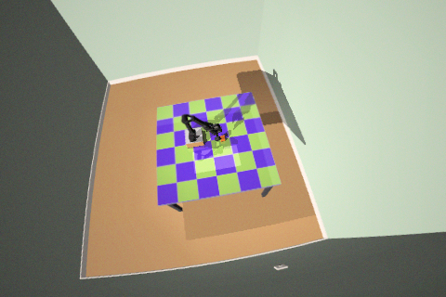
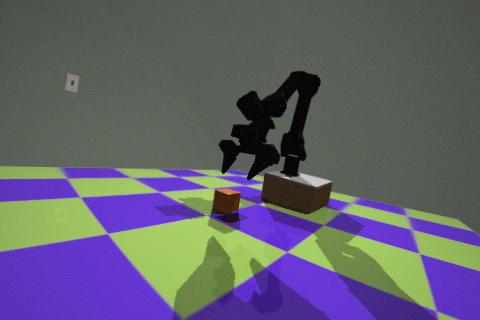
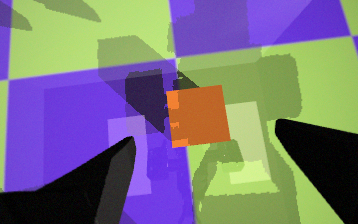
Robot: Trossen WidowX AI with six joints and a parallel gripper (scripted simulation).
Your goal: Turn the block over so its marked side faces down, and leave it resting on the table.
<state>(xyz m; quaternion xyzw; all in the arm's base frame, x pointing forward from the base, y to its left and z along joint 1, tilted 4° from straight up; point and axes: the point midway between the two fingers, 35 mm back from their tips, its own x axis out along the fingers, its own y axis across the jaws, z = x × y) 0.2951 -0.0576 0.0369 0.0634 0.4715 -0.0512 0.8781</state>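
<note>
My gripper tip is 7 cm above the orange block and 1 cm short of it.
</note>
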